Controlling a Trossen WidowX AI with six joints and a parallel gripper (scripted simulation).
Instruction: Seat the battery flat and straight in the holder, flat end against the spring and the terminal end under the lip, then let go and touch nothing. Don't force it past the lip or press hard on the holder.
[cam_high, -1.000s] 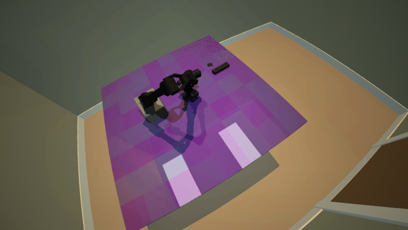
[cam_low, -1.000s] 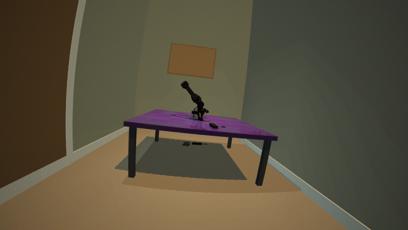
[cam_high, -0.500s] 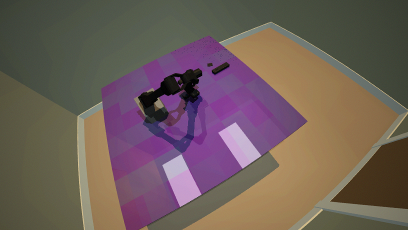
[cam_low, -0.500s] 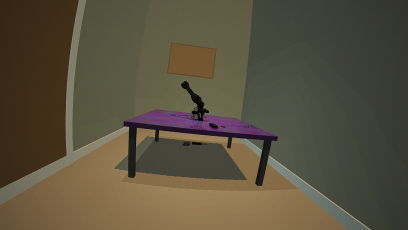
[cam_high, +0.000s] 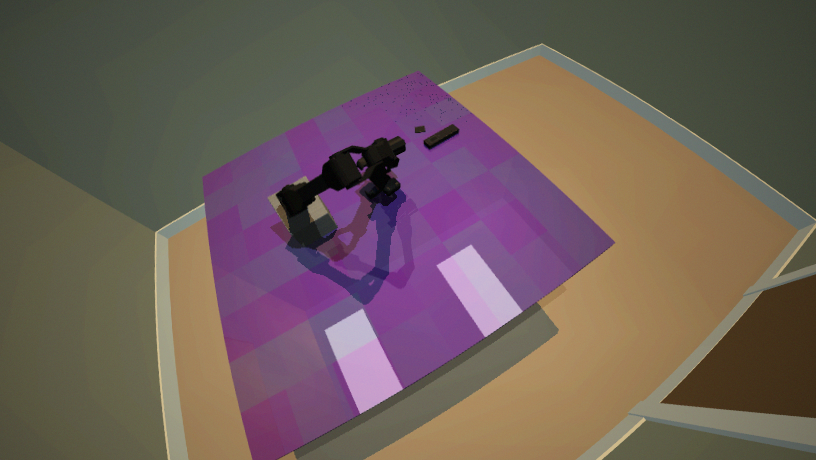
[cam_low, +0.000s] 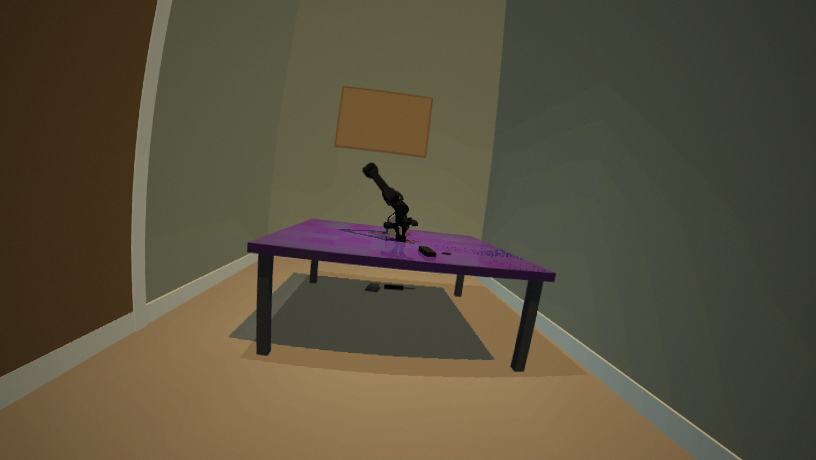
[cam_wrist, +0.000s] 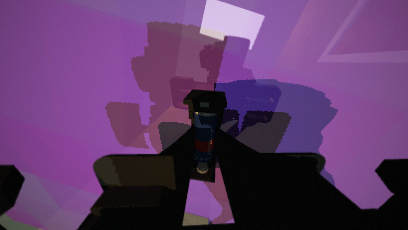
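Now: gripper tip 10 mm below the battery. The rest, counted from my gripper tip: dark long bar: 360 mm ahead, 40 mm to the left, 10 mm above.
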